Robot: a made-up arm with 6 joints.
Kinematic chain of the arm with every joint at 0, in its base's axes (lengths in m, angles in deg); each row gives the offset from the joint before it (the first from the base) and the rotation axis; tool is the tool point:
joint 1: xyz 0 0 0.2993 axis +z
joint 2: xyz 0 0 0 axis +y
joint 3: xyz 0 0 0.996 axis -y
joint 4: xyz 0 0 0 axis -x
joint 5: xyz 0.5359 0 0 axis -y
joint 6: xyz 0 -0.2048 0 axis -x
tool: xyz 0 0 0
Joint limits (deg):
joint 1: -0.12..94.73
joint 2: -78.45..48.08
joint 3: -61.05..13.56
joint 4: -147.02..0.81
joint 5: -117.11..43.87
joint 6: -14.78..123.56
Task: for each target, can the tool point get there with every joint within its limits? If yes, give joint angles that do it. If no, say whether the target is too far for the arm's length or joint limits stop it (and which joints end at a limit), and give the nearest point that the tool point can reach.
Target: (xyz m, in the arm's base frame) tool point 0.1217 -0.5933 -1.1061
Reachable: no: joint limits stop it (at a limit: joint 1, joint 2, joint 3) | nearest point 0.0422 -0.4012 0.4637 | short by 1.584 m
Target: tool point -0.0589 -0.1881 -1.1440
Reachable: no: joint limits stop it (at a limit: joint 2, joint 3) | nearest point -0.1205 -0.3848 0.4635 | short by 1.621 m
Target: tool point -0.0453 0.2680 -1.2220
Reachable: no: joint limits stop it (at a limit: joint 1, joint 2) | nearest point -0.0571 0.6179 0.4039 | short by 1.663 m
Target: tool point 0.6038 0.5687 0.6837
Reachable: yes | joints 56.58 31.83 -18.84 -21.37 -83.70 108.37
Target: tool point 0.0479 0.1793 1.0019
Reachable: yes | joints 30.34 -22.61 -29.04 -129.59 -41.76 75.58
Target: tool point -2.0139 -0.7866 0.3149
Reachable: no: too far | nearest point -0.9485 -0.3705 1.0342 | short by 1.351 m
